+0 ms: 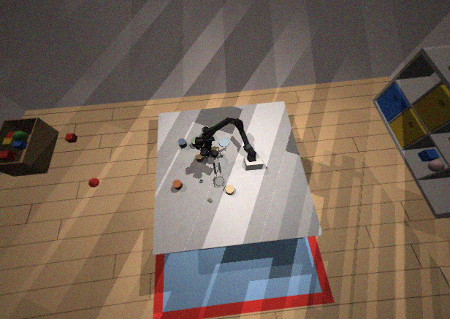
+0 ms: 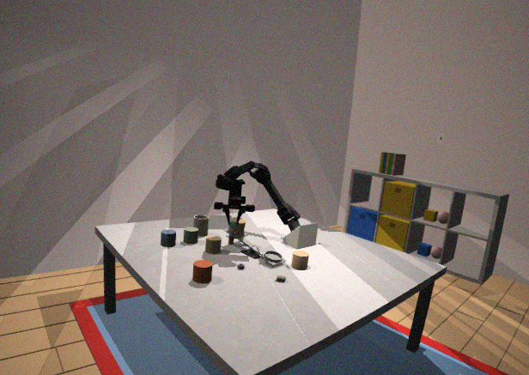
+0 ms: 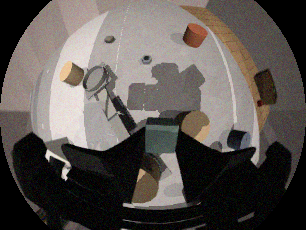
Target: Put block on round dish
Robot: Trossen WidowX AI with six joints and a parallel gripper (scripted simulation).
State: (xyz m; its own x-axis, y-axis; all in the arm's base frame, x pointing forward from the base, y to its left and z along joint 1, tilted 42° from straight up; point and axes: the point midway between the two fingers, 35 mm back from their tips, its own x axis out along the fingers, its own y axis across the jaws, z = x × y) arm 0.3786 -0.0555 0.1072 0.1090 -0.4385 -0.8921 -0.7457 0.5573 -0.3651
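Right now the small balance is 11 cm below my gripper tip, 7 cm to the left of it and 7 cm behind it. Round my gripper tip: grey-green block right at my gripper tip; then green cup 24 cm to the right, 9 cm below, 7 cm ahead; then dark ring 16 cm to the left, 12 cm below, 9 cm ahead.
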